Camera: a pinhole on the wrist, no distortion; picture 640 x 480 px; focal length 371.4 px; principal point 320.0 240.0 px. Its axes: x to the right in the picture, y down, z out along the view. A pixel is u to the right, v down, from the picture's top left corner.
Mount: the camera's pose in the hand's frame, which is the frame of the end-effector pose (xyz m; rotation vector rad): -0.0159 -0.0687 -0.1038 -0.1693 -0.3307 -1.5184
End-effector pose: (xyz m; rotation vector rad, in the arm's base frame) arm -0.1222 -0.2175 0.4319 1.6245 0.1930 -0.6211
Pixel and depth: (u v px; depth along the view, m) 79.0 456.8 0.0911
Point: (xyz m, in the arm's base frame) -0.0829 -0.1964 0.4360
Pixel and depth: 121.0 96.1 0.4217
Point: -0.2446 -0.4083 0.7721
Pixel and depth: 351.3 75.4 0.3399
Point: -0.3490 -0.3750 0.5278
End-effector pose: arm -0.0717 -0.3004 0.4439 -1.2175 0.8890 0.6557
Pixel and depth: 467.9 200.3 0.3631
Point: 0.0223 -0.0477 0.5968
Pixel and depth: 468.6 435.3 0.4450
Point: 0.1766 0.0563 0.3786
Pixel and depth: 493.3 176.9 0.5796
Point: 0.0794 0.1729 0.7165
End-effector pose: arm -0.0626 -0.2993 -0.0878 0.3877 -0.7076 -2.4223
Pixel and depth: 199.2 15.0 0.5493
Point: 0.2386 -0.0989 0.3682
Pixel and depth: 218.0 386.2 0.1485
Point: -0.0862 -0.3165 -0.0559
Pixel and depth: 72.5 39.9 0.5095
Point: 0.2909 -0.2664 0.3751
